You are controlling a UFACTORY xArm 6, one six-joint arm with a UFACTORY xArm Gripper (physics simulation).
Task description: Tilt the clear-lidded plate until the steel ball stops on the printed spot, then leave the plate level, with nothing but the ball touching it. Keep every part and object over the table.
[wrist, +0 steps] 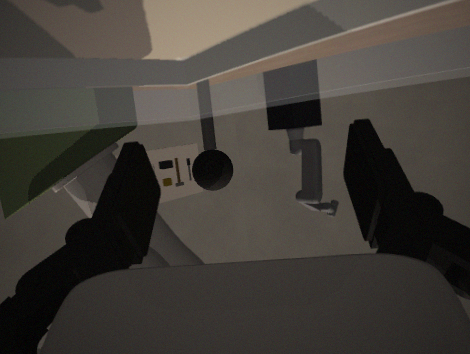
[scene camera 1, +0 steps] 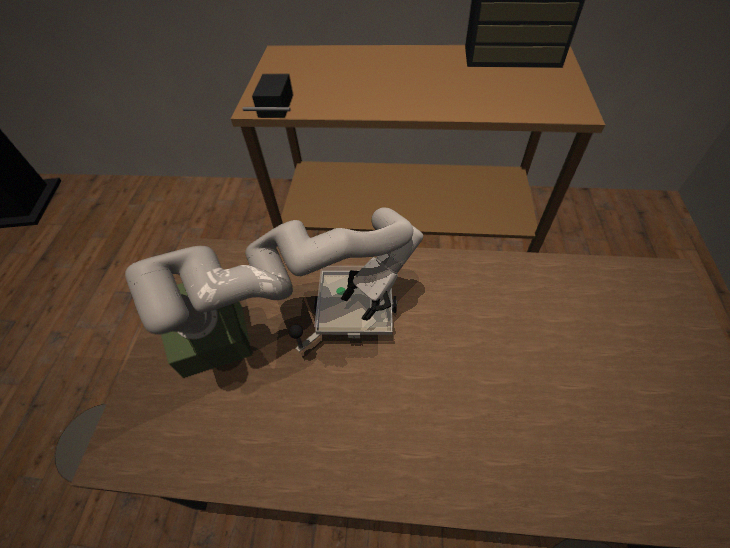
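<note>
The clear-lidded plate (scene camera 1: 353,331) (wrist: 90,72) is a shallow pale square tray beside the arm's base. Whether it is exactly level I cannot tell. The green printed spot (scene camera 1: 340,290) shows near its back left. The steel ball cannot be made out; the gripper and shadows cover part of the plate. A black ball knob (scene camera 1: 295,330) (wrist: 212,170) on a thin dark rod stands off the plate's front left corner. My gripper (scene camera 1: 356,306) (wrist: 247,156) is open and empty, over the plate in the scene view. In the wrist view the knob appears beyond its fingers; contact cannot be judged.
The green base block (scene camera 1: 203,358) (wrist: 55,155) stands left of the plate. A pale bracket (scene camera 1: 309,343) lies at the plate's front left corner. The wooden table (scene camera 1: 501,383) extends right and forward. A bench (scene camera 1: 412,88) with a black box (scene camera 1: 272,91) stands behind the table.
</note>
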